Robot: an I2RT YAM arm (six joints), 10 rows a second.
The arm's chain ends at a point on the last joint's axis. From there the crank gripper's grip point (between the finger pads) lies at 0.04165 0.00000 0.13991 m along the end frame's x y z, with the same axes.
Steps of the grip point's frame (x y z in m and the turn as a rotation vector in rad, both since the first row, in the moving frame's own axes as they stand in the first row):
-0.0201, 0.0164, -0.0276, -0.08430, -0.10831, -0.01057
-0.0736, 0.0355, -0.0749, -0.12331, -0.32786, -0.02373
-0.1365, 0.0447, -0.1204, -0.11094, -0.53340, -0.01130
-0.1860, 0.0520, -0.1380, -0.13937, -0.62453, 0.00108
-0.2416, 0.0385, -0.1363, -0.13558, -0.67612, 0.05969
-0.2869, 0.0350, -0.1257, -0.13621, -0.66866, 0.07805
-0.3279, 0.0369, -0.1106, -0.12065, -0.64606, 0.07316
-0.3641, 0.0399, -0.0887, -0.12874, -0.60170, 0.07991
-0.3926, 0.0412, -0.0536, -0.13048, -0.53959, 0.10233
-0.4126, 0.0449, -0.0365, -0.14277, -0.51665, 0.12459
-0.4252, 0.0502, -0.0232, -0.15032, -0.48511, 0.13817
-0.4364, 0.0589, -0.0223, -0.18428, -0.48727, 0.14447
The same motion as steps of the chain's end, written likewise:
-0.0048, 0.0048, -0.0308, -0.08430, -0.10831, -0.01057
-0.0266, 0.0182, -0.0798, -0.12331, -0.32786, -0.02373
-0.0598, 0.0288, -0.1213, -0.11094, -0.53340, -0.01130
-0.0966, 0.0321, -0.1346, -0.13937, -0.62453, 0.00108
-0.1446, 0.0196, -0.1301, -0.13558, -0.67612, 0.05969
-0.1907, 0.0161, -0.1199, -0.13621, -0.66866, 0.07805
-0.2349, 0.0200, -0.1063, -0.12065, -0.64606, 0.07316
-0.2771, 0.0216, -0.0863, -0.12874, -0.60170, 0.07991
-0.3140, 0.0222, -0.0536, -0.13048, -0.53959, 0.10233
-0.3370, 0.0239, -0.0370, -0.14277, -0.51665, 0.12459
-0.3538, 0.0277, -0.0244, -0.15032, -0.48511, 0.13817
-0.3644, 0.0316, -0.0226, -0.18428, -0.48727, 0.14447

